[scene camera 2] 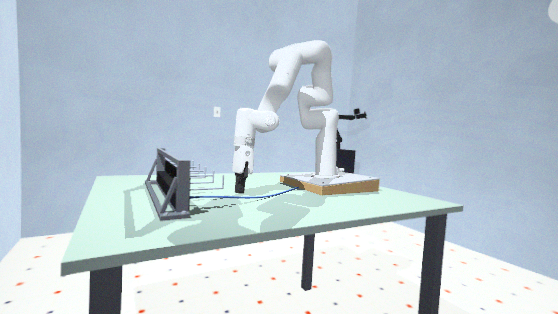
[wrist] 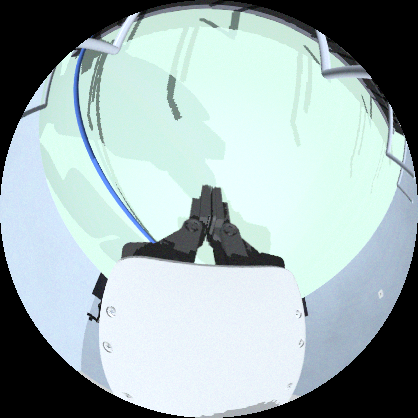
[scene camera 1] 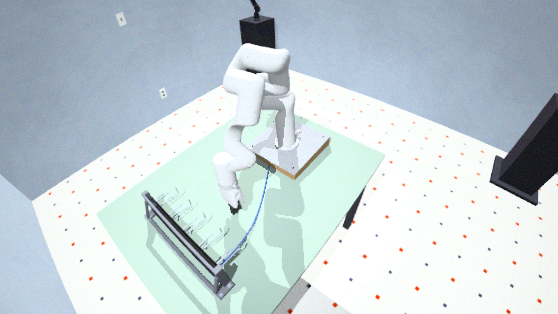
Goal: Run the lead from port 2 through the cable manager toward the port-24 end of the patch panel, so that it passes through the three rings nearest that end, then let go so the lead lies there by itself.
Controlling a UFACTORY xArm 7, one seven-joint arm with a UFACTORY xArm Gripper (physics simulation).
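The blue lead [scene camera 1: 265,190] [scene camera 2: 235,197] [wrist: 94,162] leaves the patch panel [scene camera 1: 180,229] [scene camera 2: 184,187] at its near end and curves low over the table to the robot's base block. The cable manager's open-looking wire rings [scene camera 2: 223,182] [wrist: 345,73] stick out in a row from the panel's robot-facing side. The lead does not pass through the rings toward the panel's far end. My gripper [scene camera 1: 235,210] [scene camera 2: 240,191] [wrist: 208,198] is shut and empty, pointing down above the table between the rings and the base. In the wrist view the lead lies left of the fingers, apart from them.
The base block [scene camera 1: 312,156] [scene camera 2: 350,187] stands on the green table [scene camera 1: 350,160] [scene camera 2: 400,202] behind the gripper. The panel's slanted side braces reach down to its feet. A dark pillar [scene camera 1: 530,155] stands on the floor at the right in the first scene view.
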